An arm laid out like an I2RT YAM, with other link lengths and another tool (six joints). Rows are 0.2 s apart.
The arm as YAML. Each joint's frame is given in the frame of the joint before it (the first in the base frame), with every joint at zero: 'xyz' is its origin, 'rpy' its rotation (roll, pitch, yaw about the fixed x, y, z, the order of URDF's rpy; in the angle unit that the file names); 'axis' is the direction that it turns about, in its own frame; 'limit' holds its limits. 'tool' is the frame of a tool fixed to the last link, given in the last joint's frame.
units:
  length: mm
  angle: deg
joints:
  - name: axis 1
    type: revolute
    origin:
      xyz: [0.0, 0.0, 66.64]
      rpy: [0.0, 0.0, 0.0]
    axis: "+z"
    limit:
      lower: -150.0
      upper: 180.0
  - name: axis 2
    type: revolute
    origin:
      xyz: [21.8, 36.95, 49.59]
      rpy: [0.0, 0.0, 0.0]
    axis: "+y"
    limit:
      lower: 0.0
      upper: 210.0
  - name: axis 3
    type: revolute
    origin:
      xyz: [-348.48, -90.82, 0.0]
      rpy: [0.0, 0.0, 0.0]
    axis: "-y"
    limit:
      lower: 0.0
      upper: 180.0
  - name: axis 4
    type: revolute
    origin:
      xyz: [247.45, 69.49, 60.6]
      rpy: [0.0, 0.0, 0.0]
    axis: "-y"
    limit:
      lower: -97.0
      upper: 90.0
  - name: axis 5
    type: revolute
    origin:
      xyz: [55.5, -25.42, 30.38]
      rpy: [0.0, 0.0, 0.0]
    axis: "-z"
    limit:
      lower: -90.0
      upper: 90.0
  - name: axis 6
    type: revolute
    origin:
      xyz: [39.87, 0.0, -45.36]
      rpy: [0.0, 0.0, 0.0]
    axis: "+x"
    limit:
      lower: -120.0
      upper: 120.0
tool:
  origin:
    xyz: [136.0, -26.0, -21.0]
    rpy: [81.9, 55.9, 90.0]
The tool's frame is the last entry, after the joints.
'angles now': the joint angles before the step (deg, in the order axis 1, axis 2, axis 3, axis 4, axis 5, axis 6). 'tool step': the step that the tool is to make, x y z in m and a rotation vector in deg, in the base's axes. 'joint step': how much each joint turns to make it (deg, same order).
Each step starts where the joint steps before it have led.
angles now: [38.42 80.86 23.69 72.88 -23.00 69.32]
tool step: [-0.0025 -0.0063 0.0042 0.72 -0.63 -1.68]
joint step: [0.40 -1.68 -0.97 0.06 2.04 -0.45]
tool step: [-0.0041 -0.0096 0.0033 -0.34 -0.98 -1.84]
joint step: [0.04 -2.87 -0.93 -1.90 1.55 -1.47]
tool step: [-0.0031 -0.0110 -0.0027 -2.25 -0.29 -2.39]
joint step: [-0.03 -3.59 -0.46 -5.15 1.76 -2.63]
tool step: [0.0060 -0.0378 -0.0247 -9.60 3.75 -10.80]
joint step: [-0.05 -8.62 1.03 -20.15 9.79 -6.95]
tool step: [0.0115 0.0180 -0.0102 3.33 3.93 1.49]
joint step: [0.14 6.53 -0.06 6.37 -1.01 5.19]
